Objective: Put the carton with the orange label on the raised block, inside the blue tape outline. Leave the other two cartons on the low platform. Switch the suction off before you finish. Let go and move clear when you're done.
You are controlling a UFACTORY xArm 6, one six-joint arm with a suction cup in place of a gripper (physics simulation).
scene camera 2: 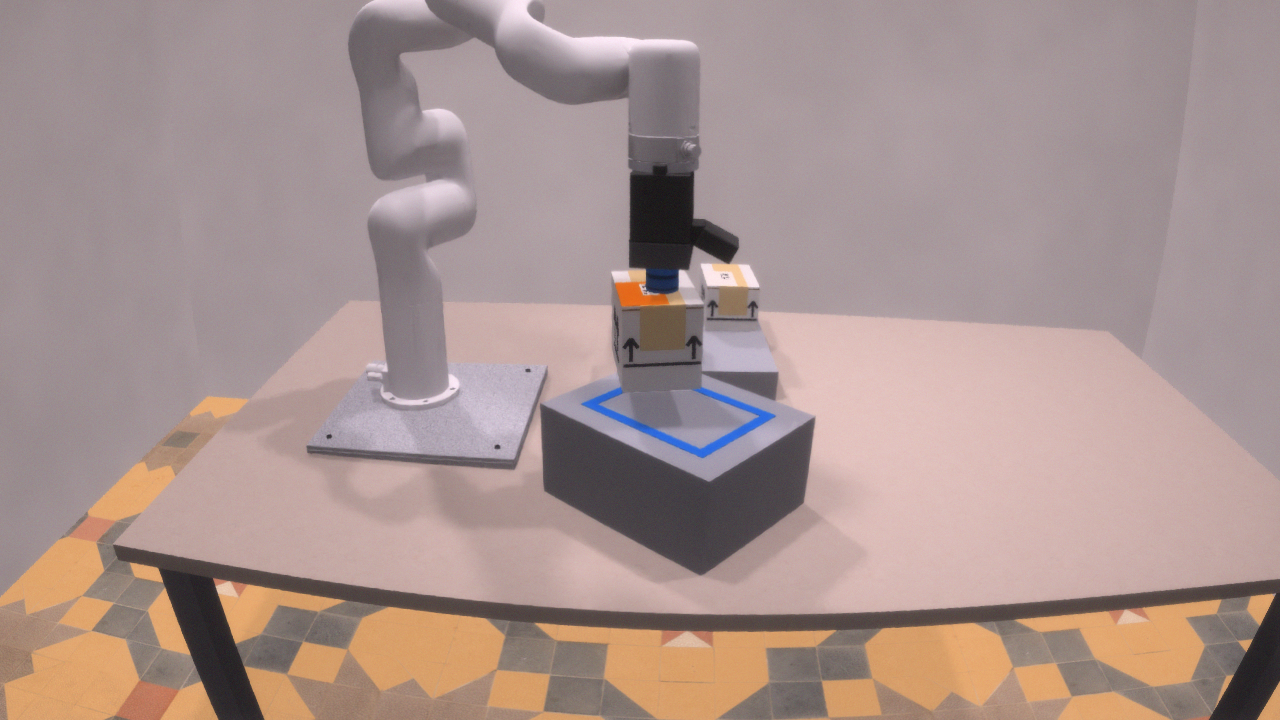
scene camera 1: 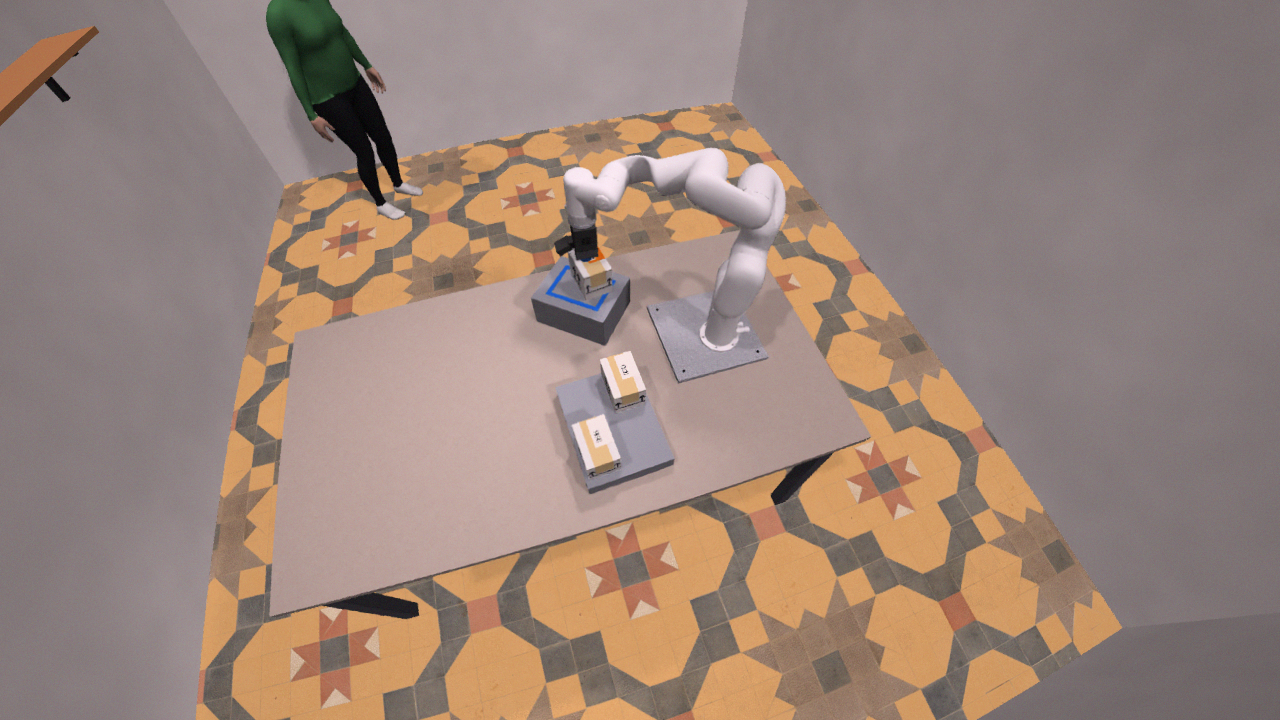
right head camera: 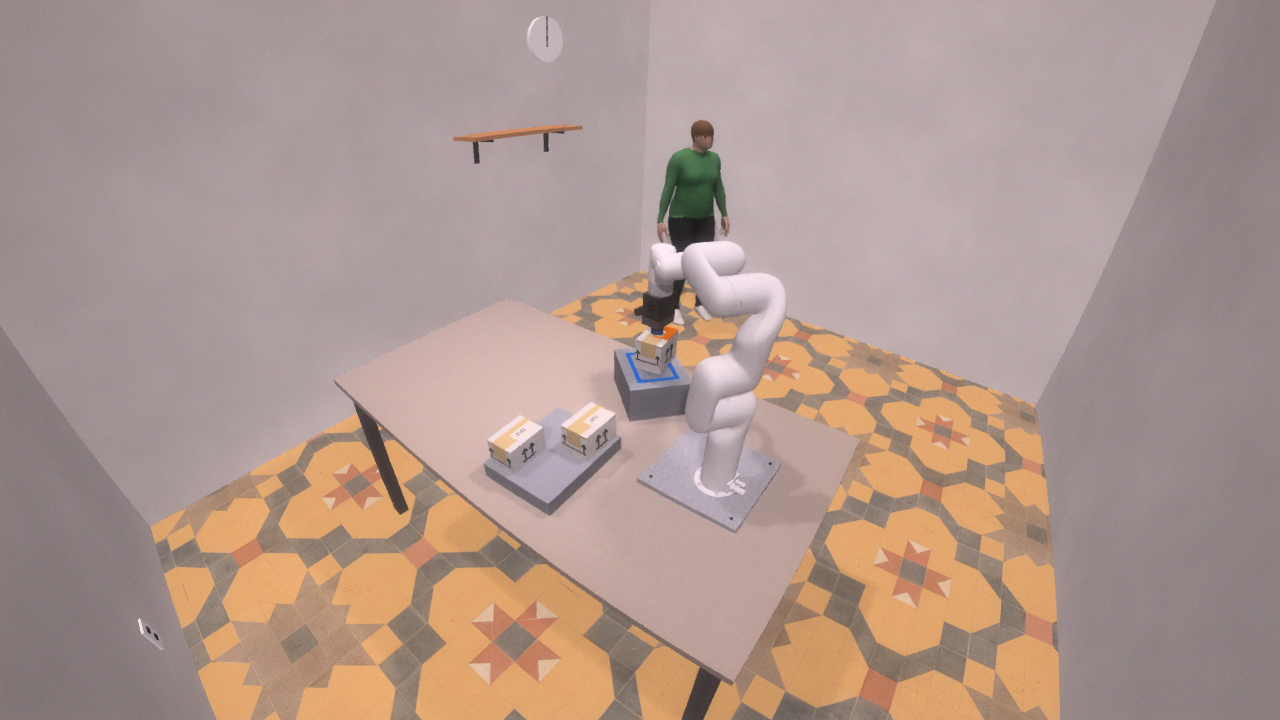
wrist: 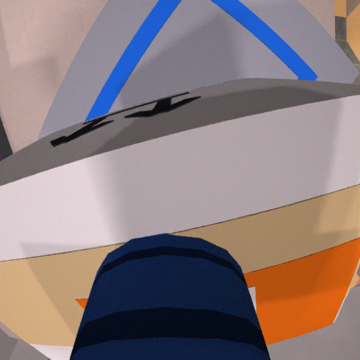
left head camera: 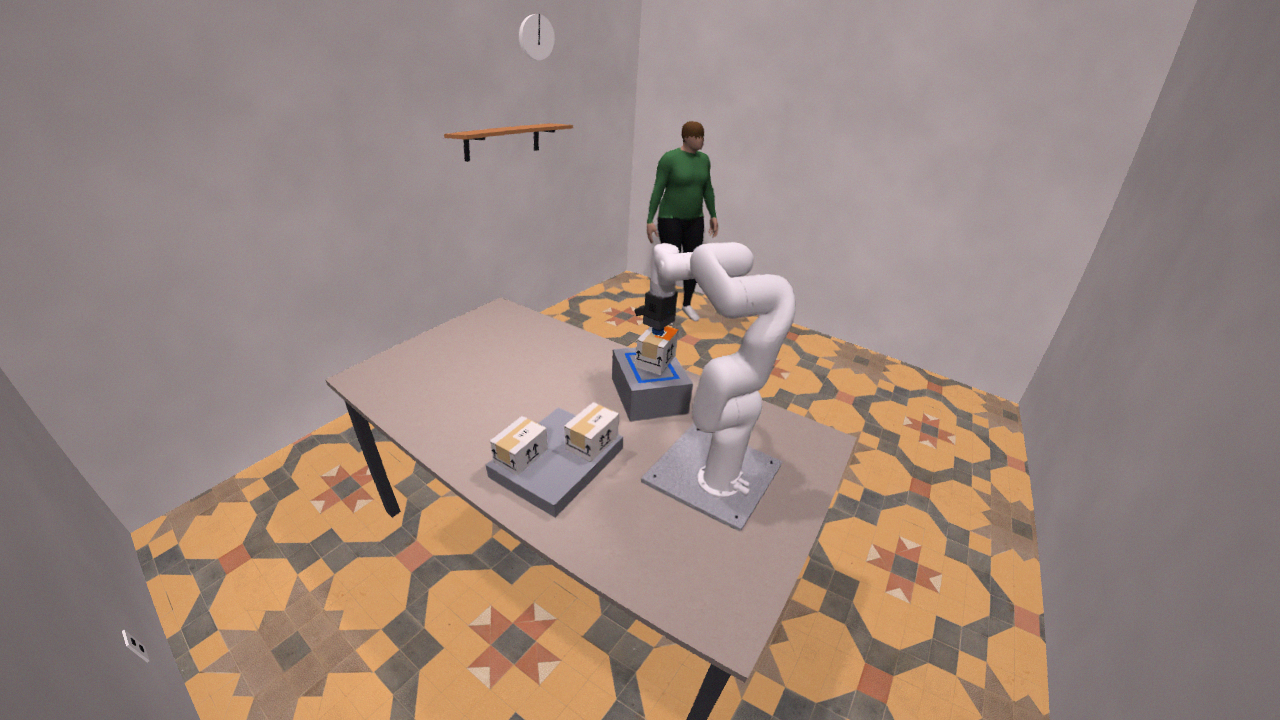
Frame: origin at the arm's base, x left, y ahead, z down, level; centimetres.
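Seen in the pictures: end effector, tool point: (scene camera 2: 661, 299) (scene camera 1: 586, 260) (right head camera: 656, 336) (left head camera: 657, 336); arm's base, origin of the base link: (scene camera 2: 420, 392) (scene camera 1: 718, 336) (right head camera: 716, 482) (left head camera: 719, 481).
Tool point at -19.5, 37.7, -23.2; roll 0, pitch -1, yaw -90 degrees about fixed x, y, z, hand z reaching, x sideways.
Pixels of each thing's middle, then the offset from my tool point to it, as dx, dy, dz. Level surfaces: height alone.
- white carton with the orange label, body centre: (scene camera 2: 654, 327) (scene camera 1: 590, 270) (right head camera: 656, 348) (left head camera: 657, 348) +0.8, -0.8, +3.6
- raised block, body centre: (scene camera 2: 676, 455) (scene camera 1: 582, 299) (right head camera: 650, 380) (left head camera: 649, 380) -1.6, +2.5, +18.6
- plain carton, body centre: (scene camera 2: 728, 296) (scene camera 1: 596, 447) (left head camera: 519, 445) (right head camera: 516, 444) +50.7, +7.6, +15.9
- low platform, body centre: (scene camera 2: 691, 345) (scene camera 1: 612, 425) (left head camera: 556, 457) (right head camera: 554, 456) +42.6, +1.9, +22.2
- table, its level: dz +24.6
The white carton with the orange label (left head camera: 654, 353) (right head camera: 652, 353) (scene camera 1: 592, 275) (scene camera 2: 662, 358) (wrist: 175, 185) hangs upright from my suction cup (left head camera: 658, 332) (right head camera: 657, 332) (scene camera 2: 662, 288), which is sealed on its top. It hovers a little above the raised block (left head camera: 657, 401) (right head camera: 657, 401) (scene camera 1: 572, 320) (scene camera 2: 626, 483), turned relative to the blue tape outline (left head camera: 657, 379) (scene camera 2: 704, 453) (wrist: 131, 55). One plain carton (left head camera: 519, 443) (scene camera 1: 596, 445) (scene camera 2: 729, 291) and another (left head camera: 591, 431) (scene camera 1: 622, 380) stand on the low platform (left head camera: 554, 497) (scene camera 1: 644, 438). The second is hidden in scene camera 2.
The arm's base plate (left head camera: 671, 479) (scene camera 1: 698, 362) (scene camera 2: 349, 429) is bolted on the table (left head camera: 429, 385) (scene camera 1: 402, 429) (scene camera 2: 984, 465) beside the block and platform. A person in green (left head camera: 683, 183) (scene camera 1: 322, 53) stands behind the table. A wall shelf (left head camera: 508, 131) hangs at the back left.
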